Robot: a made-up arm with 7 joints.
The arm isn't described. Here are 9 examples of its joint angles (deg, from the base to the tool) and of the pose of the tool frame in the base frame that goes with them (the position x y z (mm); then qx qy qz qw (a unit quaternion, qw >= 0)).
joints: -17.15 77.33 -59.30 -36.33 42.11 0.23 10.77
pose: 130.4 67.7 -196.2 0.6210 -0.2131 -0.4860 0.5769
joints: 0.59 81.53 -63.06 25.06 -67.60 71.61 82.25
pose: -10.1 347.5 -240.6 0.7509 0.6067 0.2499 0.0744
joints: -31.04 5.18 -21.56 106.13 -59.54 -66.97 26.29
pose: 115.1 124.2 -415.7 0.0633 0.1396 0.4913 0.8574
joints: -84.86 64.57 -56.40 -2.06 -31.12 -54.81 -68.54
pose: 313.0 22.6 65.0 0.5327 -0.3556 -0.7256 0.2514
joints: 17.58 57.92 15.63 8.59 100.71 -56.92 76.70
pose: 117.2 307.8 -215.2 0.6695 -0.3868 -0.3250 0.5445
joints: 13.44 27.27 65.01 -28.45 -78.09 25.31 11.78
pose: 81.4 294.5 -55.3 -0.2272 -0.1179 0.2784 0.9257
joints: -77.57 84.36 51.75 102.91 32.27 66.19 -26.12
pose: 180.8 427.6 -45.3 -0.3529 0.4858 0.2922 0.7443
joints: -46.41 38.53 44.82 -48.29 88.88 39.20 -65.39
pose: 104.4 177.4 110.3 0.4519 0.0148 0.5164 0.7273
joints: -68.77 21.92 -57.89 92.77 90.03 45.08 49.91
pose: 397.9 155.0 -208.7 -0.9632 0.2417 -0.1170 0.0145
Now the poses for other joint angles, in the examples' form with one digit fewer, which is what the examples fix.
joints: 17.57 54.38 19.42 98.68 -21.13 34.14 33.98
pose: -223 384 -198 0.249 0.745 0.615 0.067
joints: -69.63 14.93 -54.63 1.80 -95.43 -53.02 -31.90
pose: 301 -149 -40 -0.490 -0.362 -0.550 0.572
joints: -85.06 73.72 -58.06 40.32 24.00 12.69 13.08
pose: 385 262 60 0.815 -0.024 0.235 0.530
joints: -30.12 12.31 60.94 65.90 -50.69 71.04 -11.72
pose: 186 152 -388 -0.791 0.412 0.029 0.450
